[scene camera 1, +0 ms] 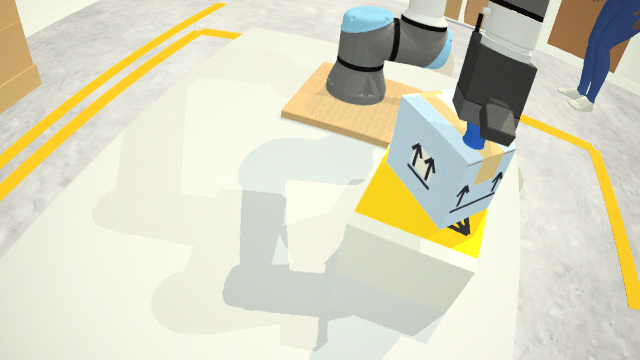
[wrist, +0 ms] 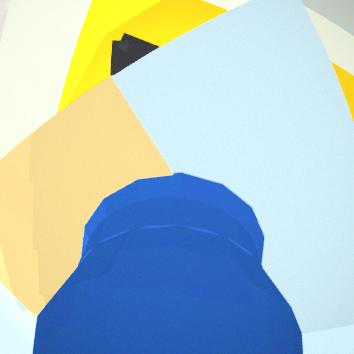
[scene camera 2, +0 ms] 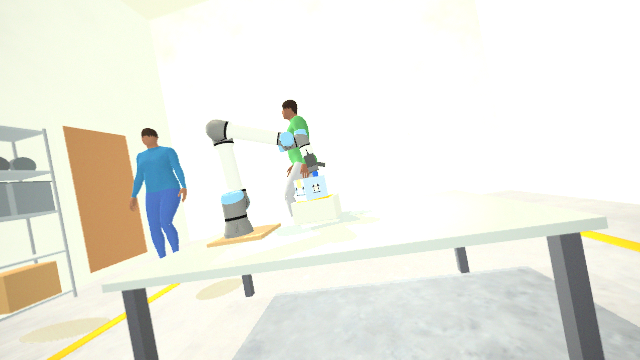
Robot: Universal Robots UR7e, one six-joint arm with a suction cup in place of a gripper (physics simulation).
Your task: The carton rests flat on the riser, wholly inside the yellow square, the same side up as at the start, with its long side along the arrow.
Observation:
My suction cup (wrist: 177, 256) is stuck to a carton (scene camera 1: 451, 181), which still rests on a riser (scene camera 1: 390, 242).
The carton also shows in the wrist view (wrist: 251, 101). The riser is seen too in the wrist view (wrist: 105, 44) and in scene camera 2 (scene camera 2: 328, 207).

